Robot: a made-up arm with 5 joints. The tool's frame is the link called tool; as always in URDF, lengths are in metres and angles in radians.
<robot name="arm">
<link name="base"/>
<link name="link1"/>
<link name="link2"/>
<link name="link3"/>
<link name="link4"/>
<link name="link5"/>
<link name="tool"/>
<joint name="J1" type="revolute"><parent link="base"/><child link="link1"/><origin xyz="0 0 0.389" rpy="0 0 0"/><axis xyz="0 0 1"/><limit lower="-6.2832" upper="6.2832" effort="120" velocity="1.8"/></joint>
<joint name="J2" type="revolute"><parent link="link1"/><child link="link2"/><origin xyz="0 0 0" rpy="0 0 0"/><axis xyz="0 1 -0.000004"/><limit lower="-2.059" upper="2.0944" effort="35" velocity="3"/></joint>
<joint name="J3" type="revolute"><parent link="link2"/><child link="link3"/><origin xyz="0.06 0 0.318" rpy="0 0 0"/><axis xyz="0 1 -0.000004"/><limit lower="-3.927" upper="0.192" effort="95" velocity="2.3"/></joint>
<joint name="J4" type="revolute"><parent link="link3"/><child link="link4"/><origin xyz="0.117 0 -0.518" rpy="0 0 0"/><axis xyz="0 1 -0.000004"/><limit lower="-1.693" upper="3.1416" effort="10" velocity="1.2"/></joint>
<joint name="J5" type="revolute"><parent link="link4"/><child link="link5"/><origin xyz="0.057 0 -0.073" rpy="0 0 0"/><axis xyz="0 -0.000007 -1"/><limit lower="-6.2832" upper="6.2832" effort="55" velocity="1.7"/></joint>
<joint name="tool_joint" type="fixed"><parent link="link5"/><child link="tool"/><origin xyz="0 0 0" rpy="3.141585 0 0"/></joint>
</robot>
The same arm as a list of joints. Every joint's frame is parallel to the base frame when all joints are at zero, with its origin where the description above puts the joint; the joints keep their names.
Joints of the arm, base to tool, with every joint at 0 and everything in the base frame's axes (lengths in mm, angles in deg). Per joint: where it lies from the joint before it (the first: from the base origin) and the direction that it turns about. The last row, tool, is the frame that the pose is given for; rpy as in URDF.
J1: axis +z origin 0 0 389
J2: axis +y origin 0 0 0
J3: axis +y origin 60 0 318
J4: axis +y origin 117 0 -518
J5: axis -z origin 57 0 -73
tool: origin 0 0 0 rpy 180 0 0
Joint limits (deg, base to tool): -360..360 -117.97..120 -225..11 -97..180 -360..360

